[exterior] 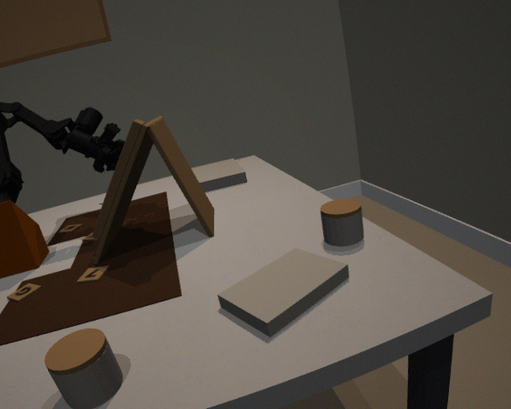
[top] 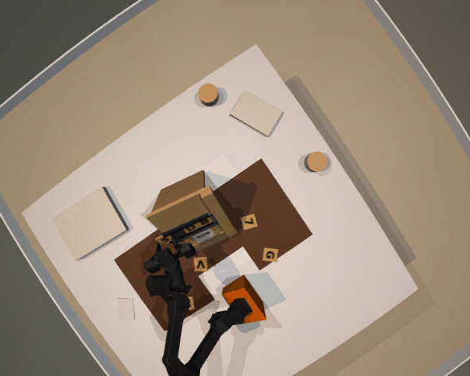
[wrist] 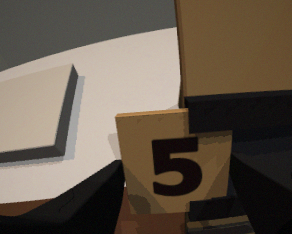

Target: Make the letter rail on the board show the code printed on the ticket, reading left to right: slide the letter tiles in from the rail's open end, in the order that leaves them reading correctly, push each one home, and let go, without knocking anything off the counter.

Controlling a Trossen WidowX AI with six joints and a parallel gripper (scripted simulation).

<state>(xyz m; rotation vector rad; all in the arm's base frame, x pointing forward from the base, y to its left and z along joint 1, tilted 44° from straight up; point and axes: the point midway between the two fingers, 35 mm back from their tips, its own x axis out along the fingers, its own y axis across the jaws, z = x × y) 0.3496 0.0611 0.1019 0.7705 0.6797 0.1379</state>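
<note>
Now: the white ticket 7 cm behind my gripper tip, 12 cm to the right of it and 8 cm below it. The rest, counted from my gripper tip: brown mat (17 cm behind, 10 cm to the right, 17 cm below); pale card (18 cm behind, 37 cm to the left, 17 cm below); flat slab (24 cm ahead, 56 cm to the right, 15 cm below).
</note>
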